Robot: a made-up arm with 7 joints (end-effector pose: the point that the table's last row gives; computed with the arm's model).
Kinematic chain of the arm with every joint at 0, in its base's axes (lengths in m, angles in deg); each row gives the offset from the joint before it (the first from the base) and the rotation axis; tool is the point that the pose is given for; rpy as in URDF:
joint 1: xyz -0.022 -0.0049 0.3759 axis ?
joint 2: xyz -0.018 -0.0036 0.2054 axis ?
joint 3: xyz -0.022 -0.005 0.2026 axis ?
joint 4: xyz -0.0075 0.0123 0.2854 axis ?
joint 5: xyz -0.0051 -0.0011 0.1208 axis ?
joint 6: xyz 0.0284 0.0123 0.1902 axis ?
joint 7: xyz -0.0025 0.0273 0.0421 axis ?
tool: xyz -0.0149 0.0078 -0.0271 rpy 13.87 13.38 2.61
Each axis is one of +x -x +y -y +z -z.
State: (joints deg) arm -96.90 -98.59 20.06 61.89 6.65 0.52 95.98
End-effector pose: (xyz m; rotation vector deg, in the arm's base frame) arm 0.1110 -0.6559 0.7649 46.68 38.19 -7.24
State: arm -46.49 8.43 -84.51 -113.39 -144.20 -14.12 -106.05
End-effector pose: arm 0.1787 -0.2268 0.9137 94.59 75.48 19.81
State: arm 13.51 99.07 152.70 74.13 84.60 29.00 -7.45
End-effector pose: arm 0.4897 -0.2859 0.8045 17.89 34.55 97.06
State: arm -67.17 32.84 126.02 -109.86 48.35 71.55 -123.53
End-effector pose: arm -0.1210 0.4103 0.8453 -53.29 -4.19 70.07
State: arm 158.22 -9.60 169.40 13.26 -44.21 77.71 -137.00
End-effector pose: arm 0.1635 0.1551 1.3450 -50.50 -85.08 -86.99
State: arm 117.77 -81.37 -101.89 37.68 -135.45 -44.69 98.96
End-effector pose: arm 0.4704 0.6379 0.6573 6.56 78.18 -49.84
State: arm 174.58 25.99 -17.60 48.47 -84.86 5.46 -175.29
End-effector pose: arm -0.4594 -0.1558 1.1623 -45.20 -50.69 92.75
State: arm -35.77 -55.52 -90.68 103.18 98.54 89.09 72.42
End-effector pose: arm -0.4421 0.0338 0.8053 -8.98 -22.39 -133.06
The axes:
joint 1: -z
joint 2: +y
joint 3: -z
joint 4: +y
joint 5: -z
joint 6: +y
joint 7: -z

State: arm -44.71 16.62 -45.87 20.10 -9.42 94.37 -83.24
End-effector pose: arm 0.0675 0.2512 1.3155 16.51 -142.06 -54.62
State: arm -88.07 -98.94 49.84 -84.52 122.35 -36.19 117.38
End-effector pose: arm -0.2601 -0.5076 0.2332 -7.74 -84.03 47.56
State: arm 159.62 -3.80 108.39 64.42 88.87 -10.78 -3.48
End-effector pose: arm 0.0344 0.3315 1.1622 -53.05 9.20 7.41
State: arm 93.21 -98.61 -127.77 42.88 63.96 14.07 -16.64
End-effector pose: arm 0.1911 0.6695 0.2914 -97.73 26.34 -66.51
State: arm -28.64 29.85 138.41 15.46 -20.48 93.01 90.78
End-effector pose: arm 0.3334 0.0460 1.2742 7.36 -96.85 121.78
